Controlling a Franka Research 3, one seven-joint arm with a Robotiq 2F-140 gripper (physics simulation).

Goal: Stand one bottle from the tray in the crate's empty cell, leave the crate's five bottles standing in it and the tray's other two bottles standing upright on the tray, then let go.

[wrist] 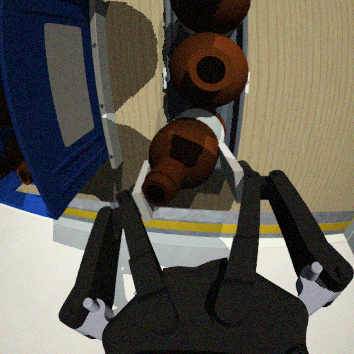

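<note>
A brown bottle [167, 142] at the near end of the tray [241, 95] leans, with its mouth toward the lower left in the wrist view. My gripper [186, 163] is shut on this bottle, one pale pad on each side of it. Its base is partly hidden under its body. A second brown bottle [210, 70] stands upright behind it on the tray, and a third brown bottle [210, 12] is cut off by the top edge. The blue crate [30, 100] is at the left; part of its bottles [24, 172] shows in shadow at the far left. The empty cell does not show.
The crate's wall with its grey panel [70, 85] and a pale metal strip [101, 75] rise left of the tray. The wooden table top [300, 110] lies to the right. A yellow stripe [185, 226] runs along the near table edge, below the bottle.
</note>
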